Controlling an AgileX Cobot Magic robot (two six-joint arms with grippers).
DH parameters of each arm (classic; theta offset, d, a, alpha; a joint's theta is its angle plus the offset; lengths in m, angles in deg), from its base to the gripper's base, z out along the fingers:
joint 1: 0 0.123 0 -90
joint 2: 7.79 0 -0.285 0
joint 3: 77.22 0 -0.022 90
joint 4: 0 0.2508 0 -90
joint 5: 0 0 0.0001 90
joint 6: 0 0.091 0 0
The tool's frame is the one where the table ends.
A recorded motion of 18 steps. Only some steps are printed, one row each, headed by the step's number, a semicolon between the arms.
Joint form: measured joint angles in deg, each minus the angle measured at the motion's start. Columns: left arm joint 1, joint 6, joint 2, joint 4, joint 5, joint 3; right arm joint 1, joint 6, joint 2, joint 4, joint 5, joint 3.
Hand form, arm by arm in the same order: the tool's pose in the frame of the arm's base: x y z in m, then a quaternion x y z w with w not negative. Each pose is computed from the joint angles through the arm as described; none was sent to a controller.
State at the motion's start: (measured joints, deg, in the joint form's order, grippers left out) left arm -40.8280 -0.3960 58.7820 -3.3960 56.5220 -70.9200; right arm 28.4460 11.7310 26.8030 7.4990 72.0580 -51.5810
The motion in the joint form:
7: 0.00 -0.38 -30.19 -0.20 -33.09 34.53; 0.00 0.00 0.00 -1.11 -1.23 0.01
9: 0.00 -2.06 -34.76 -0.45 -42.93 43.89; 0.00 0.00 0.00 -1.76 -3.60 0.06
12: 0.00 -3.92 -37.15 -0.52 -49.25 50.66; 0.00 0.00 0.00 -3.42 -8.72 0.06
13: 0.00 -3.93 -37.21 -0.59 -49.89 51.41; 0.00 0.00 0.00 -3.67 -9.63 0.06
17: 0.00 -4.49 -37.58 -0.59 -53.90 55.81; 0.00 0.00 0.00 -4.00 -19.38 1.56
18: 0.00 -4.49 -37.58 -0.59 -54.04 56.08; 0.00 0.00 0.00 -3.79 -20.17 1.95
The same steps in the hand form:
7: 0.0739 -0.0669 0.3522 0.25010 0.72761 -0.25279 0.58662; 0.0310 0.0277 0.3690 -0.13718 0.89840 0.19414 0.36928
9: 0.0699 -0.0623 0.3210 0.22549 0.70543 -0.27341 0.61382; 0.0338 0.0279 0.3715 -0.13442 0.89043 0.19525 0.38851
12: 0.0687 -0.0604 0.2949 0.20766 0.69899 -0.28680 0.62131; 0.0394 0.0279 0.3779 -0.12897 0.87138 0.19554 0.43109
13: 0.0690 -0.0606 0.2916 0.20703 0.69950 -0.28692 0.62090; 0.0403 0.0280 0.3791 -0.12811 0.86775 0.19591 0.43842
17: 0.0699 -0.0608 0.2723 0.20193 0.70117 -0.28839 0.62001; 0.0495 0.0319 0.3851 -0.11977 0.83193 0.21438 0.49758
18: 0.0700 -0.0609 0.2709 0.20208 0.70194 -0.28799 0.61928; 0.0505 0.0326 0.3842 -0.11901 0.83008 0.21706 0.49969

